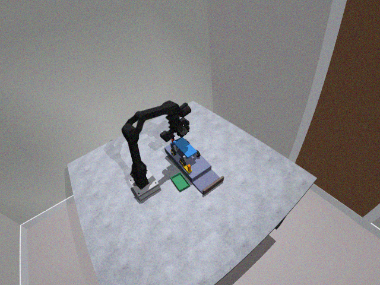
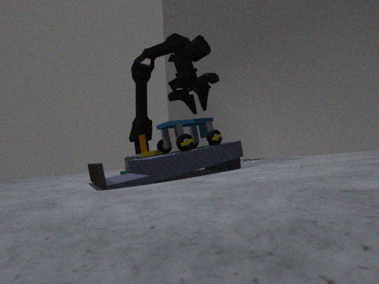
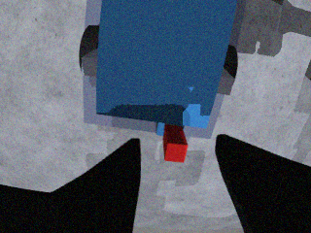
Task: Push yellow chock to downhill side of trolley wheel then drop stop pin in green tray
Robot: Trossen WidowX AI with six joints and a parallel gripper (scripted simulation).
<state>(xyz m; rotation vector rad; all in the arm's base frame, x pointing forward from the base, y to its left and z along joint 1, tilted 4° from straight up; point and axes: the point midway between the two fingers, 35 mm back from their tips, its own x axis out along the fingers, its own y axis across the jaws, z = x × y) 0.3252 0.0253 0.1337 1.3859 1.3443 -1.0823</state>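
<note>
The red-headed stop pin is 60 mm below my gripper tip and 40 mm to the left of it. Round my gripper tip: ramp (140 mm below, 70 mm to the right); then blue-topped trolley (80 mm below, 70 mm to the right); then yellow chock (150 mm to the right, 110 mm below, 70 mm behind).
</note>
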